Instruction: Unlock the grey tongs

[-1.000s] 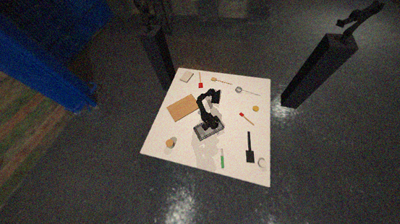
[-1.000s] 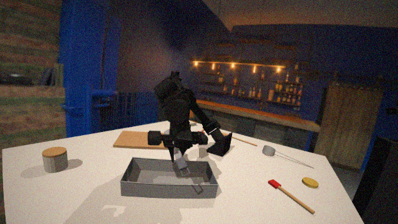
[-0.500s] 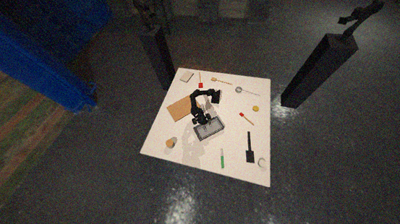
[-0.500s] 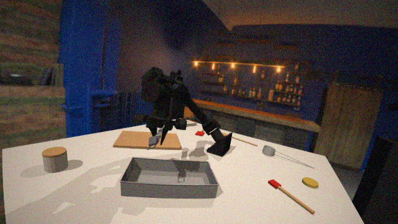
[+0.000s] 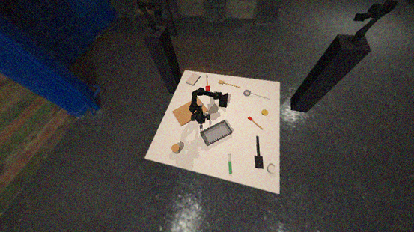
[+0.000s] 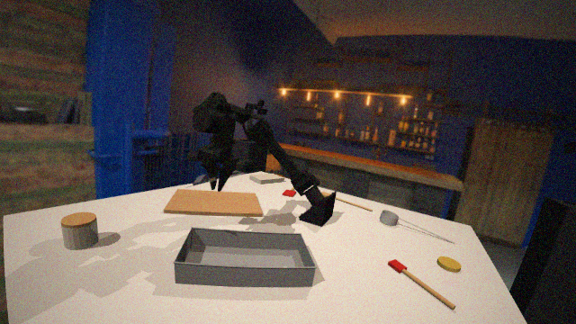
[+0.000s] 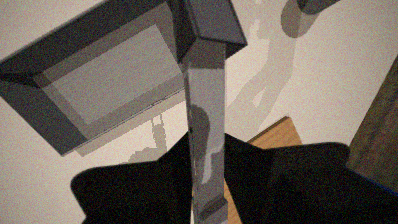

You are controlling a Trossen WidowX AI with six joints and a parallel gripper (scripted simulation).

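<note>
My gripper tip is now 210 mm to the left of the wooden board, 180 mm past it and 140 mm above it. Also, from my gripper tip: cork-lidded canister (300 mm ahead, 190 mm to the right, 120 mm below); grey roasting tin (160 mm to the left, 120 mm below, 30 mm ahead); green-handled tool (360 mm to the left, 290 mm ahead, 140 mm below).
</note>
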